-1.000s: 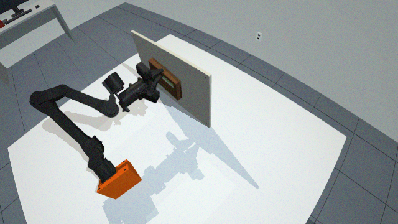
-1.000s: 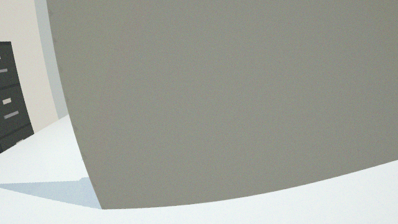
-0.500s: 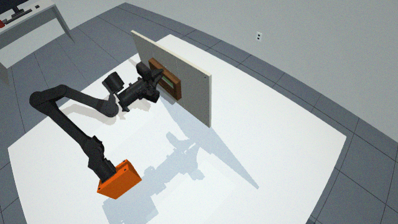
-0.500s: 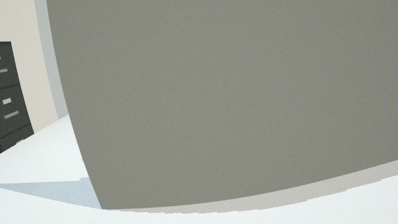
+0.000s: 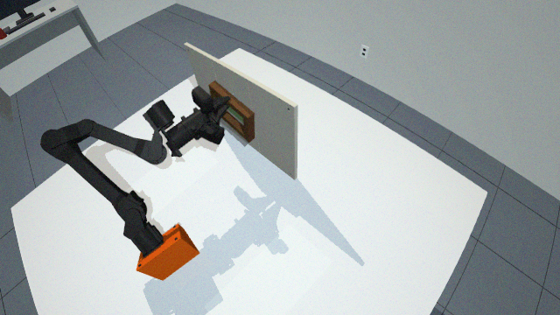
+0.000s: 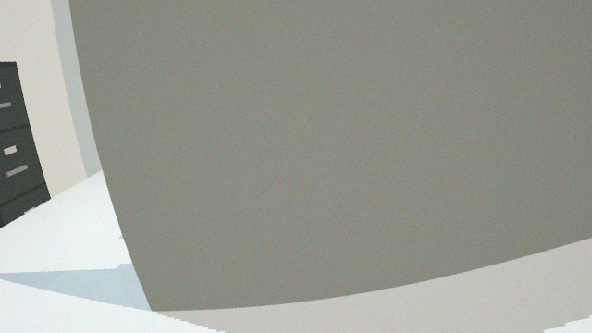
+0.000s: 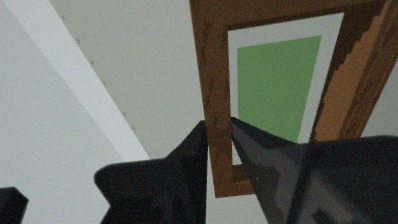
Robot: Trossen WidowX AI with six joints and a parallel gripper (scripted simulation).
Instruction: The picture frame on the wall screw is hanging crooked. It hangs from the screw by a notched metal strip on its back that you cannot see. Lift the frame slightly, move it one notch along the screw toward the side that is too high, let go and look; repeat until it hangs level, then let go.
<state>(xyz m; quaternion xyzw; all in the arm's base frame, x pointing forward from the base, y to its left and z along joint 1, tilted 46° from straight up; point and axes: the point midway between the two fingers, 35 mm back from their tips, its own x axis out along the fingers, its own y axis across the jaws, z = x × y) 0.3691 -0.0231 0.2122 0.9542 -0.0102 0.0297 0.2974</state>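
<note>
Now: the brown wooden picture frame 5 cm below my gripper tip, 1 cm to the left of it and 1 cm ahead of it. From my gripper tip the other things lie so: cream wall board: 7 cm below, 2 cm ahead, 1 cm to the left.
</note>
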